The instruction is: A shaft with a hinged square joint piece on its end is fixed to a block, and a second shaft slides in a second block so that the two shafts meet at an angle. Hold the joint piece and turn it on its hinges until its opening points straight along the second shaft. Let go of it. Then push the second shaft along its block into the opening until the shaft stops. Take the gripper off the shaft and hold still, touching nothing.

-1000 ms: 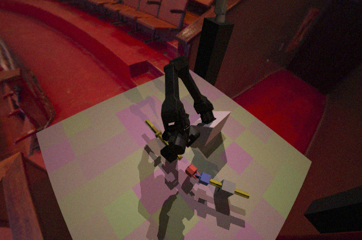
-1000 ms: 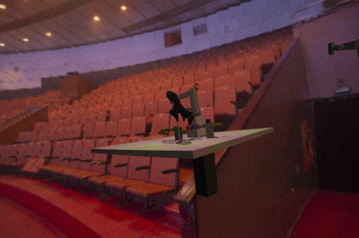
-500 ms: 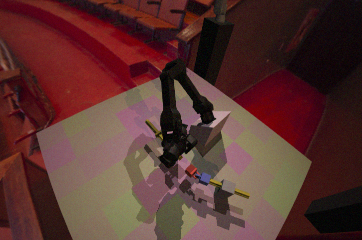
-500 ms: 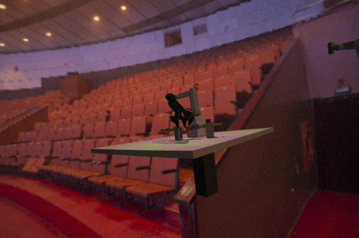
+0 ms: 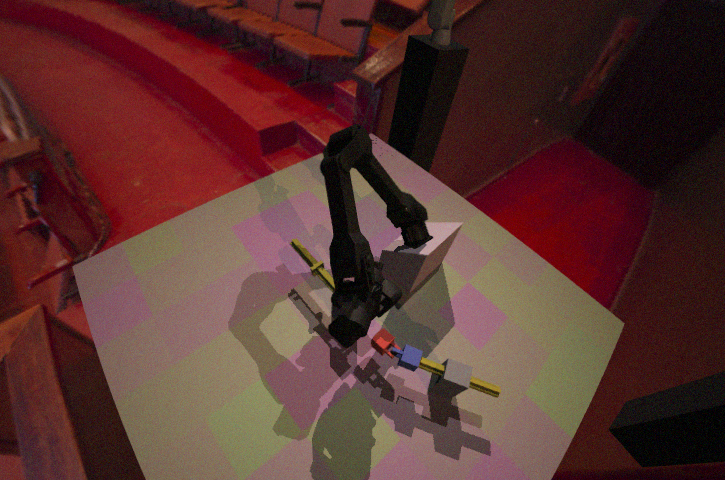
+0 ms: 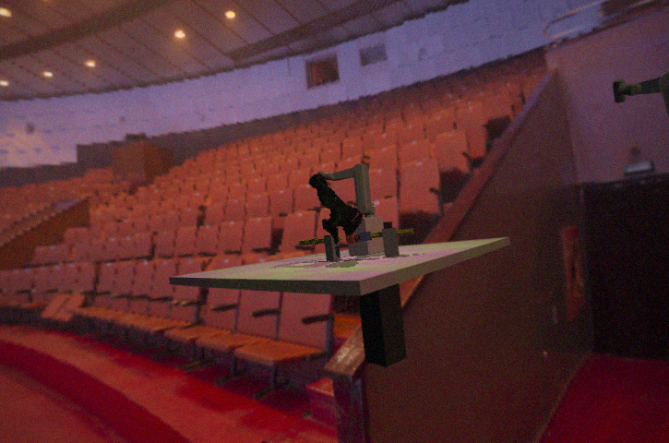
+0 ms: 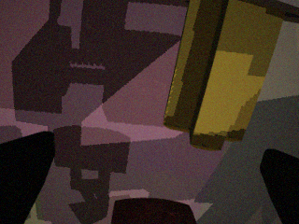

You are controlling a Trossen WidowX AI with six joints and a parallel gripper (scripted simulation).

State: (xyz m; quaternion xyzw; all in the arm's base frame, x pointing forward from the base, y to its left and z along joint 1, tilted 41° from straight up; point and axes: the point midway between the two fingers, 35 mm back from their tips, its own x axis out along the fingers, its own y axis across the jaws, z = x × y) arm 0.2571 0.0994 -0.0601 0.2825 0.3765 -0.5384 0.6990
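My gripper tip is 10 mm past the red square joint piece, 60 mm to the right of it and 10 mm below it.
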